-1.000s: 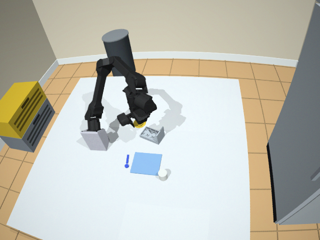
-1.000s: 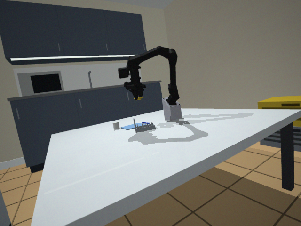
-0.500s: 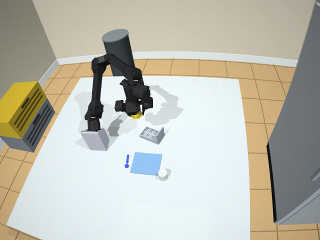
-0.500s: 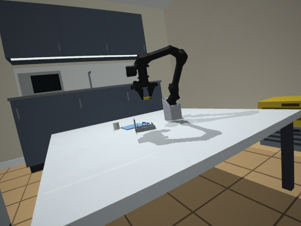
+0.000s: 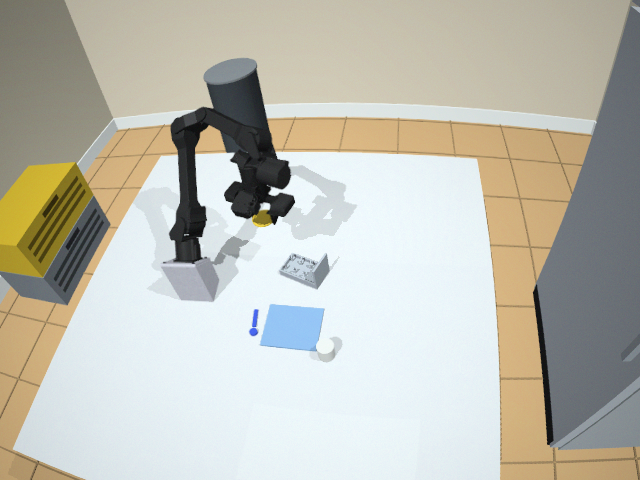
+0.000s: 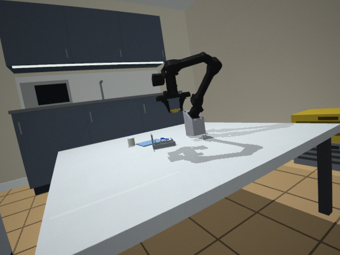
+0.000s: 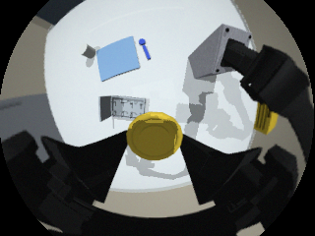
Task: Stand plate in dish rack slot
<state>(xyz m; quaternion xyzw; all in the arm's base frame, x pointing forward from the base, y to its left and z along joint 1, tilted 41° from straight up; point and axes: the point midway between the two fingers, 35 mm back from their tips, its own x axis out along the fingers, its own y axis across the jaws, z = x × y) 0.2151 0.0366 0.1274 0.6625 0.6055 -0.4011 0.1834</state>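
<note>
Now: gripper tip 160 mm above the grey dish rack, 90 mm short of it and 30 mm to the left of it. The rest, counted from my gripper tip: yellow plate 10 mm above; light blue mat 220 mm to the right, 180 mm below, 90 mm ahead; blue utensil 220 mm to the right, 180 mm below, 20 mm behind.
</note>
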